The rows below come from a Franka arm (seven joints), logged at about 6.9 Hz.
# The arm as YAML. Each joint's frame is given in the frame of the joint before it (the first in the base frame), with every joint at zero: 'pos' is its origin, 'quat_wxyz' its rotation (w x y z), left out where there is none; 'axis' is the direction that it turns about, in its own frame. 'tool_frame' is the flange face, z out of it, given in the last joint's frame.
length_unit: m
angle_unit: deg
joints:
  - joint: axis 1
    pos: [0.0, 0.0, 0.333]
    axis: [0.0, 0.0, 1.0]
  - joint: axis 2
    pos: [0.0, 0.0, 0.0]
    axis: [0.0, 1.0, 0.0]
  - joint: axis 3
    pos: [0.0, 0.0, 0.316]
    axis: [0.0, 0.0, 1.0]
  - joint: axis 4
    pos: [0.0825, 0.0, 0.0]
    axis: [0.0, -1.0, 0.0]
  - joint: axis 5
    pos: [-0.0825, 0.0, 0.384]
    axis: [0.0, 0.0, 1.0]
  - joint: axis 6
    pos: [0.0, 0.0, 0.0]
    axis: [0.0, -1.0, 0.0]
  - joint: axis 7
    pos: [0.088, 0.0, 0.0]
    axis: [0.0, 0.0, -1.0]
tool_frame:
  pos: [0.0, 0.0, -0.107]
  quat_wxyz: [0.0, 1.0, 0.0, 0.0]
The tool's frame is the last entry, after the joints.
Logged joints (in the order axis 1, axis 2, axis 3, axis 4, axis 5, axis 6, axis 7), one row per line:
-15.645 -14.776 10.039 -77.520 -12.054 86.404 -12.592
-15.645 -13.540 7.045 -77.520 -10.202 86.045 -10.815
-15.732 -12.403 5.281 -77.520 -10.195 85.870 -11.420
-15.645 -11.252 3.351 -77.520 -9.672 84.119 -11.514
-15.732 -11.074 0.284 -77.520 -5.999 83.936 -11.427
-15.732 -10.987 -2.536 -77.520 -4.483 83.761 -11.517
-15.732 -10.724 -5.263 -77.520 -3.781 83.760 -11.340
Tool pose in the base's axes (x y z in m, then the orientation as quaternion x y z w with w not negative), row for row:
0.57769 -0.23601 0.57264 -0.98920 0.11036 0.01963 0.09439
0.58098 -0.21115 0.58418 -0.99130 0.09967 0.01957 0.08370
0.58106 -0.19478 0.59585 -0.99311 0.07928 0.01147 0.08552
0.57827 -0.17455 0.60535 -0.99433 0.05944 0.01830 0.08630
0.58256 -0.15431 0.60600 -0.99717 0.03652 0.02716 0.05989
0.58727 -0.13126 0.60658 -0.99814 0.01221 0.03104 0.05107
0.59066 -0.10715 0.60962 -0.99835 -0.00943 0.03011 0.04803
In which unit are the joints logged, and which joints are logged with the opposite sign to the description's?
The joints are logged in degrees. Opposite sign: axis 2, axis 3, axis 5.
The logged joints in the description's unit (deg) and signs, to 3 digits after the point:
-15.645 14.776 -10.039 -77.520 12.054 86.404 -12.592
-15.645 13.540 -7.045 -77.520 10.202 86.045 -10.815
-15.732 12.403 -5.281 -77.520 10.195 85.870 -11.420
-15.645 11.252 -3.351 -77.520 9.672 84.119 -11.514
-15.732 11.074 -0.284 -77.520 5.999 83.936 -11.427
-15.732 10.987 2.536 -77.520 4.483 83.761 -11.517
-15.732 10.724 5.263 -77.520 3.781 83.760 -11.340

